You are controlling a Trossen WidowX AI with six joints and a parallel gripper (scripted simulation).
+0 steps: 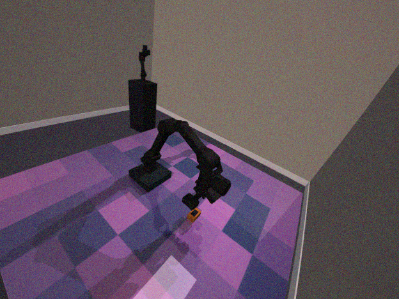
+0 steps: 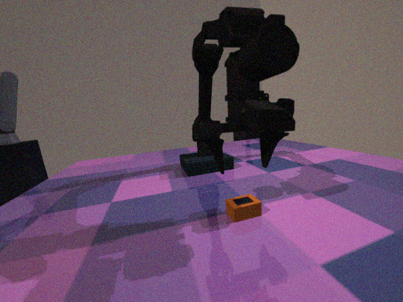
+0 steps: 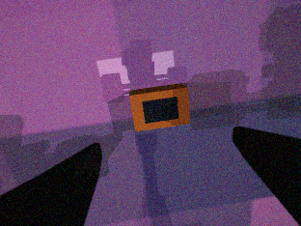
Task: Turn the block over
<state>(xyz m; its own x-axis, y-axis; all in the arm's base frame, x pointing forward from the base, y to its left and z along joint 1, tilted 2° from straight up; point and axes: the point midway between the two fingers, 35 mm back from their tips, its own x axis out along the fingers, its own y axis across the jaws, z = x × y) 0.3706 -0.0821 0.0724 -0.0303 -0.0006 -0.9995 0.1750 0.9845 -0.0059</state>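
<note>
Now: gripper tip 7 cm above the orange block.
</note>
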